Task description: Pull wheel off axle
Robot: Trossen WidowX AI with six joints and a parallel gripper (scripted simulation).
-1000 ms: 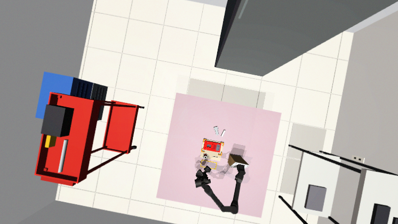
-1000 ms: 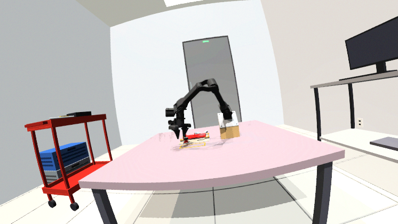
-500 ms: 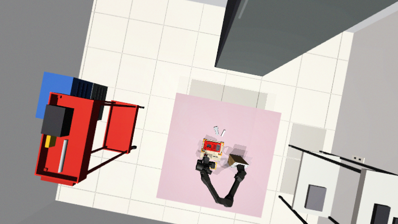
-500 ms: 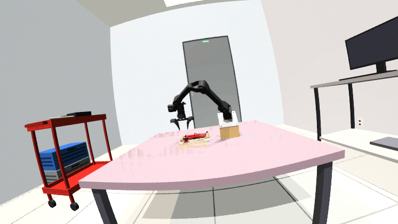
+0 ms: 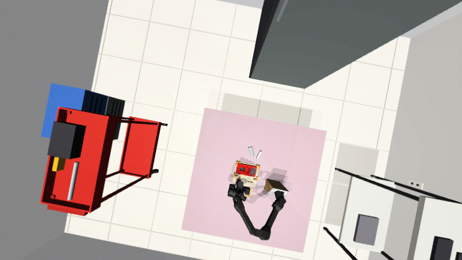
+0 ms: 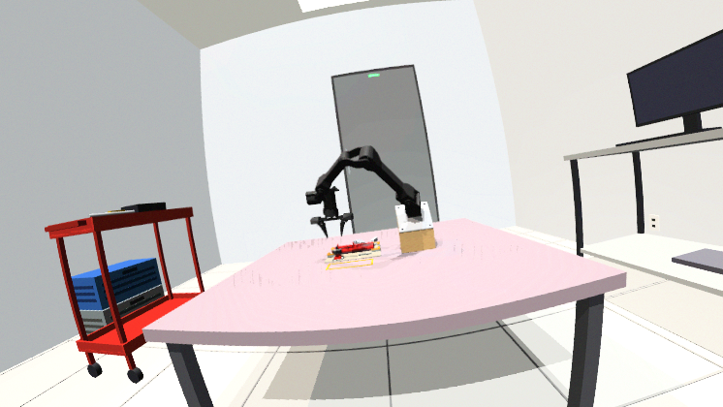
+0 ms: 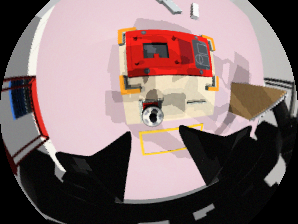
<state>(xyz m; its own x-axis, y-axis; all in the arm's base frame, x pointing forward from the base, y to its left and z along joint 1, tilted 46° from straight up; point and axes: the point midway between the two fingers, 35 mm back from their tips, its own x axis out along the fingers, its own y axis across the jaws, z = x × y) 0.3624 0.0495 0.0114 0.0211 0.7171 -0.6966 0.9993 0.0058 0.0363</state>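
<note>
The dark wheel is 60 mm below my gripper tip.
</note>
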